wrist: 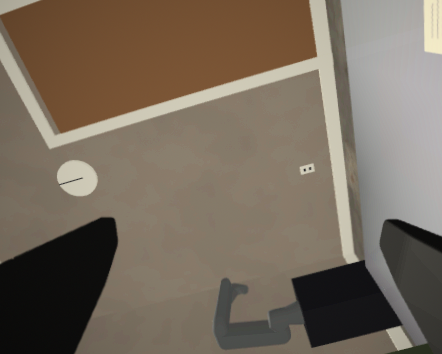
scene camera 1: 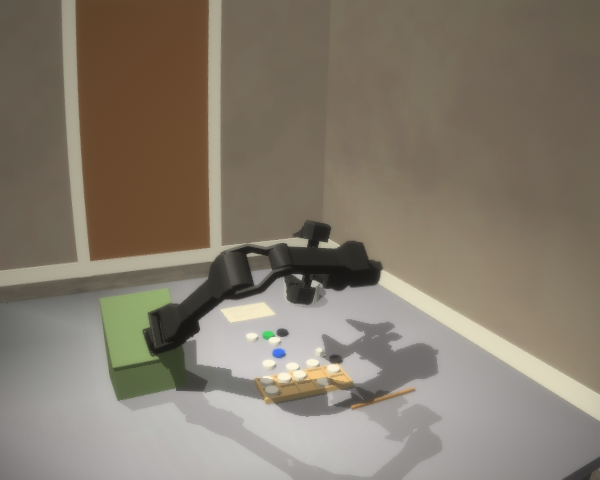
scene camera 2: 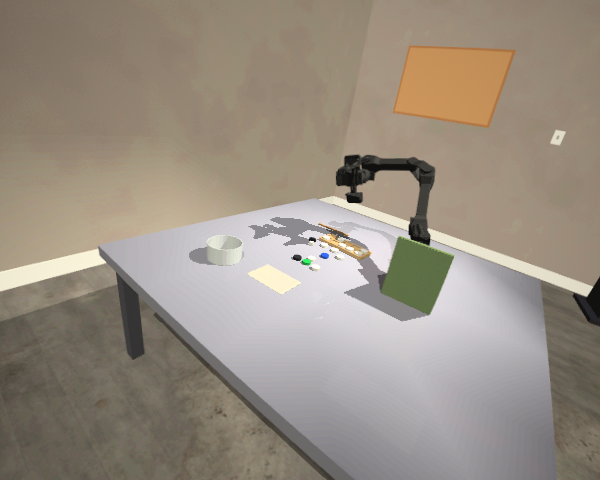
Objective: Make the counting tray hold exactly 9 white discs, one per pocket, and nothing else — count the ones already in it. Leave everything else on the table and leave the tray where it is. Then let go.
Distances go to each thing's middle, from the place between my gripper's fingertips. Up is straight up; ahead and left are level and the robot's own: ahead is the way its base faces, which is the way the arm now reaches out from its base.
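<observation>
Wooden counting tray (scene camera 1: 295,389): 29 cm below my hand, 11 cm to the right of it, 2 cm behind it. Cream card (scene camera 2: 269,276): 30 cm below my hand, 32 cm to the left of it, 5 cm ahead of it.
</observation>
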